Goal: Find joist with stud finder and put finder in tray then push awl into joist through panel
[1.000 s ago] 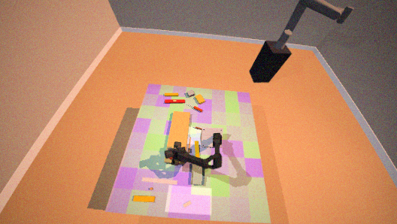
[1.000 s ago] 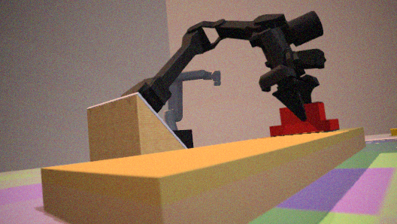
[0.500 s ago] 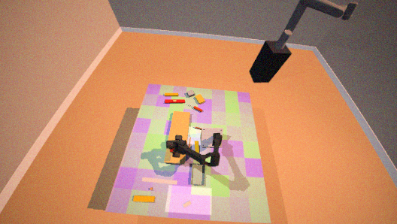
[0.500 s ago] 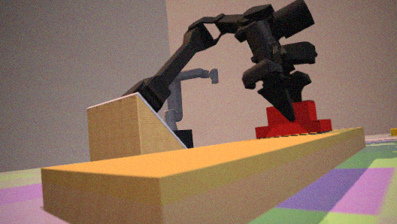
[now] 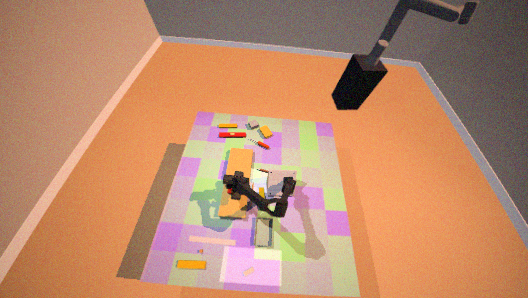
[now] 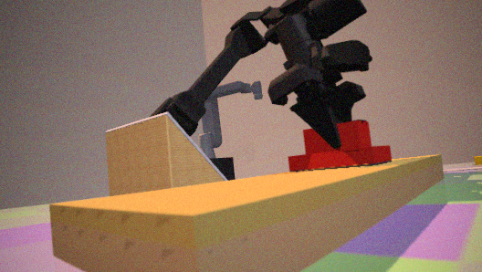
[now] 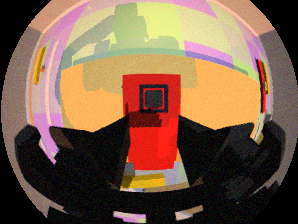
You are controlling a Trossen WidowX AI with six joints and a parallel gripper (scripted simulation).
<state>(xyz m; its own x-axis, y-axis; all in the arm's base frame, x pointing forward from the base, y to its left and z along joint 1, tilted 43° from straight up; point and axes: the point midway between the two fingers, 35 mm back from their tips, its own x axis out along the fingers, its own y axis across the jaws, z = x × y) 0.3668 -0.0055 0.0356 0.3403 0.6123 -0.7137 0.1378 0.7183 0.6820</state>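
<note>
Now: gripper tip 18 cm past the grey tray, 29 cm to the right of it and 5 cm above it. Round my gripper tip: red stud finder (2 cm above); then pale strip (15 cm ahead, 32 cm to the left, 7 cm below); then awl (19 cm behind, 15 cm to the right, 6 cm below).
</note>
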